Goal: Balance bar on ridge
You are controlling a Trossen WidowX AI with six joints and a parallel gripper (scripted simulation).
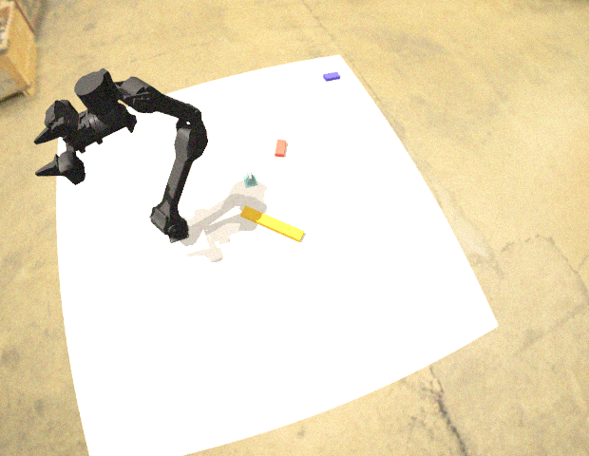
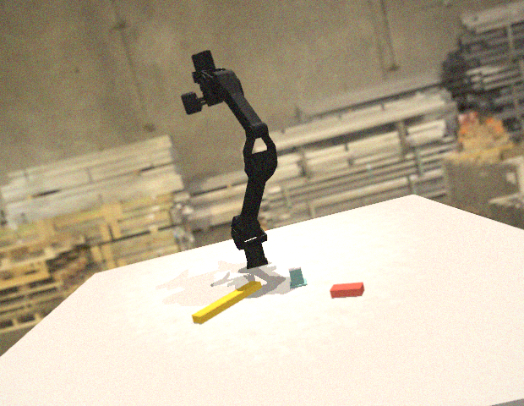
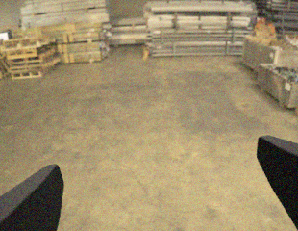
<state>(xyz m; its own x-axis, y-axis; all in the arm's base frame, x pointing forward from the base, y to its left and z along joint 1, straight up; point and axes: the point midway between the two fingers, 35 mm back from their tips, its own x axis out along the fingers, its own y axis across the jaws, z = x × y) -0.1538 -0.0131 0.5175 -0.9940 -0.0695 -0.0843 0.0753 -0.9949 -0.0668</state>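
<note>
Now: the yellow bar 51 cm below my gripper tip, 48 cm ahead of it and 6 cm to the right of it. The rest, counted from my gripper tip: red block (60 cm ahead, 51 cm below, 21 cm to the left).
</note>
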